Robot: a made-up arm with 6 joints. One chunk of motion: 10 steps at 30 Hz.
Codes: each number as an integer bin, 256 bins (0 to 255) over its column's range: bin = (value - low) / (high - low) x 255, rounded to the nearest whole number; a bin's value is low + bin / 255 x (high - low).
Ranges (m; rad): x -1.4..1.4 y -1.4..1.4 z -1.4..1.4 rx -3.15..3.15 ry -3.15..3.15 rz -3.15..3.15
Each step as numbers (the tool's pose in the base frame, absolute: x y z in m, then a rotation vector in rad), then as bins.
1 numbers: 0.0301 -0.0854 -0.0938 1.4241 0.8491 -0.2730
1 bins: 130 120 119 185 162 116
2 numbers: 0.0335 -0.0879 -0.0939 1.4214 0.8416 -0.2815
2 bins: 131 119 119 185 162 116
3 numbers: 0.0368 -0.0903 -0.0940 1.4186 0.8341 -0.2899
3 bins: 131 119 119 185 161 116
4 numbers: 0.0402 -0.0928 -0.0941 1.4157 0.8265 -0.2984
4 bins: 131 119 119 185 161 115
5 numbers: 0.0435 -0.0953 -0.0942 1.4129 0.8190 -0.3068
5 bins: 131 119 119 185 161 115
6 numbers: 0.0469 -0.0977 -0.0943 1.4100 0.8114 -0.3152
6 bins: 132 119 119 185 160 115
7 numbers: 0.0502 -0.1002 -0.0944 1.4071 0.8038 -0.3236
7 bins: 132 118 119 184 160 114
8 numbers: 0.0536 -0.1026 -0.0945 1.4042 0.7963 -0.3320
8 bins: 132 118 119 184 160 114
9 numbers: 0.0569 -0.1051 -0.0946 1.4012 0.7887 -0.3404
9 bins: 133 118 119 184 159 114
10 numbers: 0.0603 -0.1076 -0.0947 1.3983 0.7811 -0.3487
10 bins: 133 118 119 184 159 113
